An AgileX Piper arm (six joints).
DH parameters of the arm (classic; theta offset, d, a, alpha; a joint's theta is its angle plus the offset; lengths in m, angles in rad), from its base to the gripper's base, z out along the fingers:
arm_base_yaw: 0 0.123 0 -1.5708
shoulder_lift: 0.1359 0 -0.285 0
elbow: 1.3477 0 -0.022 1.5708
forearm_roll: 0 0.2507 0 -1.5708
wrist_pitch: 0 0 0 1.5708
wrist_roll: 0 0.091 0 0
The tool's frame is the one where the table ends.
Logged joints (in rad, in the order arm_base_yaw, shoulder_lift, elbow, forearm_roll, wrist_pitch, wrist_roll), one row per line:
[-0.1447, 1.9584, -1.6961, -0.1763, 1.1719, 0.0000]
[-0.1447, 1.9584, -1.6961, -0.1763, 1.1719, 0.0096]
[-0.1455, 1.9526, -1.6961, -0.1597, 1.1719, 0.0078]
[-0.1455, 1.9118, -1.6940, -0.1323, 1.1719, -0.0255]
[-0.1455, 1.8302, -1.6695, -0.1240, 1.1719, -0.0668]
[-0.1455, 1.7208, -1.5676, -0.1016, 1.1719, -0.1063]
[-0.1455, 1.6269, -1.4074, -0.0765, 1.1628, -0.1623]
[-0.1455, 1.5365, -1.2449, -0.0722, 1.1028, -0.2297]
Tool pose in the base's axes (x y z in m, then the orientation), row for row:
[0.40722, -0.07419, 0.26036, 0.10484, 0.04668, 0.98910, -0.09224]
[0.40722, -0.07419, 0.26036, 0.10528, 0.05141, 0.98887, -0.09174]
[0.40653, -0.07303, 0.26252, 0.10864, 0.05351, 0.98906, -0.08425]
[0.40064, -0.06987, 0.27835, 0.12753, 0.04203, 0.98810, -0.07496]
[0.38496, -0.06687, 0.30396, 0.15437, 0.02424, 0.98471, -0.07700]
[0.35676, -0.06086, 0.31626, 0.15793, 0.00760, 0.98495, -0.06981]
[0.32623, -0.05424, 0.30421, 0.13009, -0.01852, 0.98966, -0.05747]
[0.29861, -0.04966, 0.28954, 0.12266, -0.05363, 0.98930, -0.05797]
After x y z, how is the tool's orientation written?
As a quaternion, w x y z.
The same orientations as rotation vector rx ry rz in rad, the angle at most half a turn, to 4 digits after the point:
[0.1376, 2.9156, -0.2719]
[0.1515, 2.9142, -0.2704]
[0.1574, 2.9091, -0.2478]
[0.1223, 2.8750, -0.2181]
[0.0695, 2.8221, -0.2207]
[0.0217, 2.8173, -0.1997]
[-0.0538, 2.8753, -0.1670]
[-0.1565, 2.8865, -0.1691]

